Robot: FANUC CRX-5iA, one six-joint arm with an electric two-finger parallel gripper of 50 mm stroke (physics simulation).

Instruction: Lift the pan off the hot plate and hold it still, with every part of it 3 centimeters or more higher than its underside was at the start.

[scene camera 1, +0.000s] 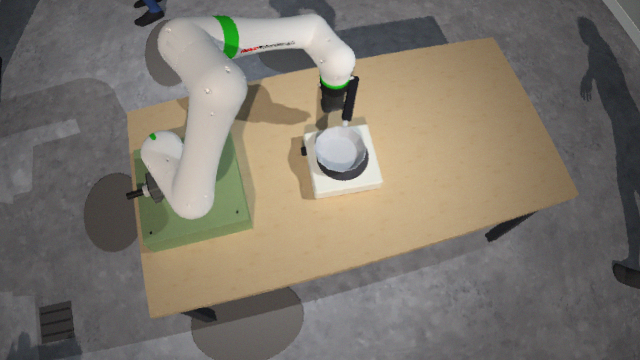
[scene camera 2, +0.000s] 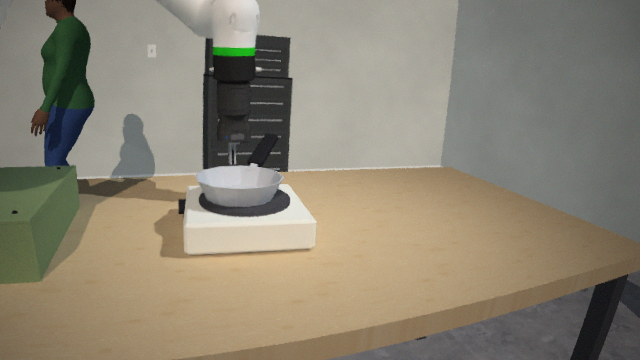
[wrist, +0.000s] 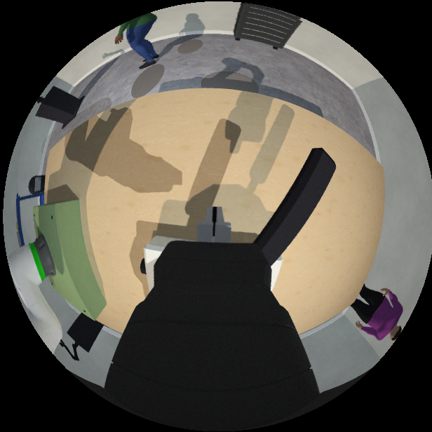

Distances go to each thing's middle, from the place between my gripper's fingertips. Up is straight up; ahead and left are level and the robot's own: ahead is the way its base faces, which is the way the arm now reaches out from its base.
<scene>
My hand is 10 mm short of the light grey pan [scene camera 2: 234,186], 90 mm to the left of it and 20 mm below it. Also, from my hand: white hot plate [scene camera 2: 284,223] 20 mm behind, 180 mm to the right, 60 mm below.
</scene>
